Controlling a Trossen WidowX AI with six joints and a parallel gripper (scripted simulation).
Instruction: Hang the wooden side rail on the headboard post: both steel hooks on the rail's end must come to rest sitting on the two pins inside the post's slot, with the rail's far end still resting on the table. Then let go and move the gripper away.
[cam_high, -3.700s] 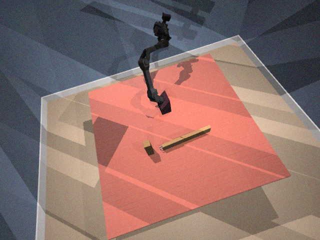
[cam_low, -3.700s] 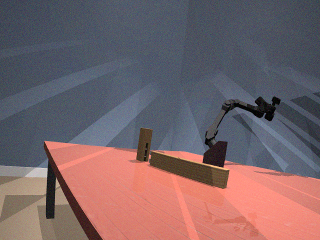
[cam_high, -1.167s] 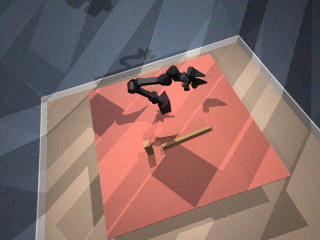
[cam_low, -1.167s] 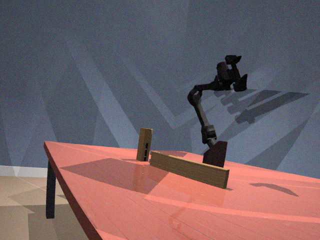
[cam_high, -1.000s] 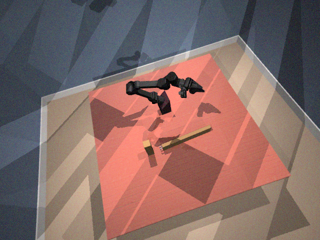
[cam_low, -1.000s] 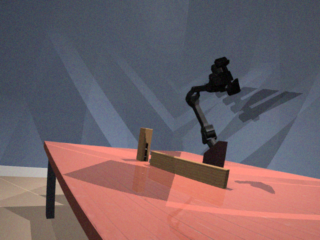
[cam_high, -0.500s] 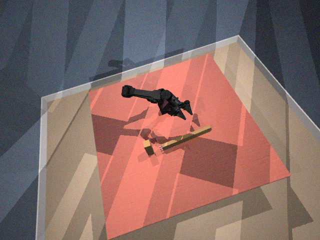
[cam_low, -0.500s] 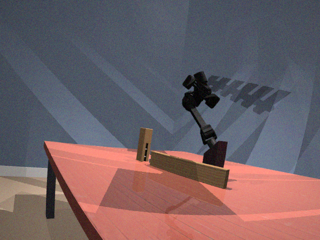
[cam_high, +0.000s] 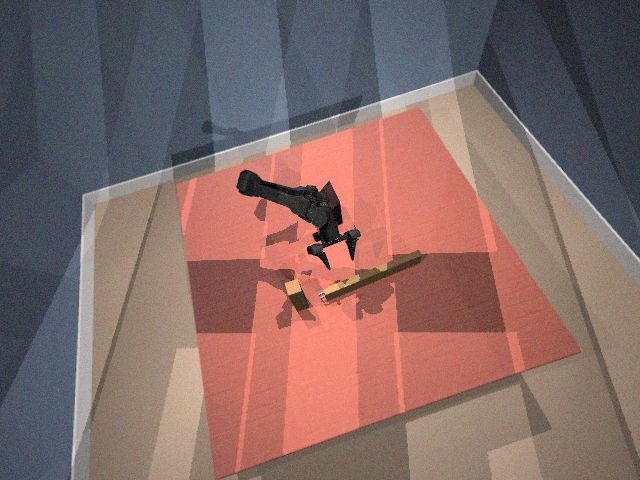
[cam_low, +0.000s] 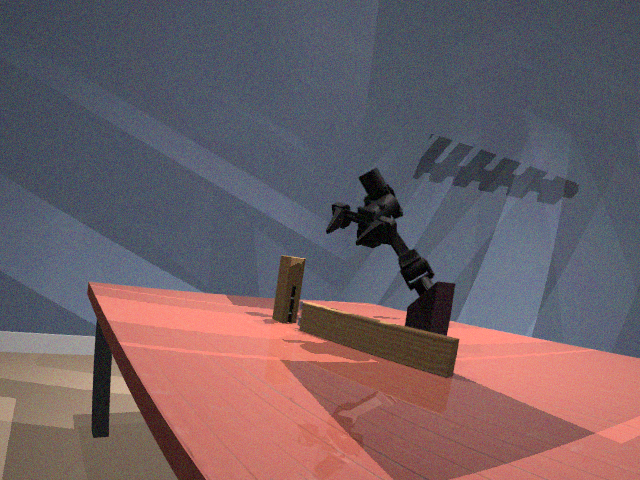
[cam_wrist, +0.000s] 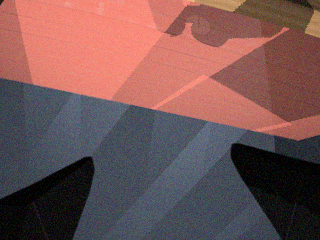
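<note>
Now: the headboard post 3 cm behind my gripper tip, 18 cm to the right of it and 16 cm below it.
</note>
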